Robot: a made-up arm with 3 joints. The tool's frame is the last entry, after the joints.
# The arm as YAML. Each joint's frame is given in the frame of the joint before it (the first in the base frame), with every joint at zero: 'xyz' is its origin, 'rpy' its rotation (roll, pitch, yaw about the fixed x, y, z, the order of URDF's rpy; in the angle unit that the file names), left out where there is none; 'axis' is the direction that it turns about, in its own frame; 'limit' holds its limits. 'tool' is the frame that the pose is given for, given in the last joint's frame.
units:
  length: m
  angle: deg
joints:
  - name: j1
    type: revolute
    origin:
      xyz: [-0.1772, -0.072, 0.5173]
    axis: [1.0, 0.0, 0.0]
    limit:
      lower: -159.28
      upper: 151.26
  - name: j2
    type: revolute
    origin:
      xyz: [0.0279, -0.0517, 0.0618]
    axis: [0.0, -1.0, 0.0]
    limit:
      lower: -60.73
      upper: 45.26
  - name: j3
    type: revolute
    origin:
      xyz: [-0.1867, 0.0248, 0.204]
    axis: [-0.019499, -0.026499, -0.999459]
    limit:
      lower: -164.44
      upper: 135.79
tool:
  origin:
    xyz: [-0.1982, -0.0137, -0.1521]
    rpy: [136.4, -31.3, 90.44]
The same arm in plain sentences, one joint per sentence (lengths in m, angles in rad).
The arm has three revolute joints in a row. What follows holds with every joint at zero, and every direction is one of the base frame's. Joint 1 sits 0.1772 m along -x and 0.0720 m along -y and 0.5173 m along +z from the base frame's origin and turns about +x, from -2.7800 to 2.6400 rad. Joint 2 sits 0.0279 m along +x and 0.0517 m along -y and 0.0618 m along +z from joint 1 and turns about -y, from -1.0599 to 0.7899 rad. Joint 3 sits 0.1867 m along -x and 0.0248 m along +y and 0.2040 m along +z from joint 2 and turns about the direction (-0.019499, -0.026499, -0.999459), from -2.8700 to 2.3700 rad. The tool frame, which is the frame that the pose is given for, sits 0.1982 m along -x and 0.0137 m along -y and 0.1521 m along -z from joint 3; its axes are the base frame's turned by roll 2.3806, pitch -0.5463 and yaw 1.5785 rad (as in URDF: about the fixed x, then y, then z).
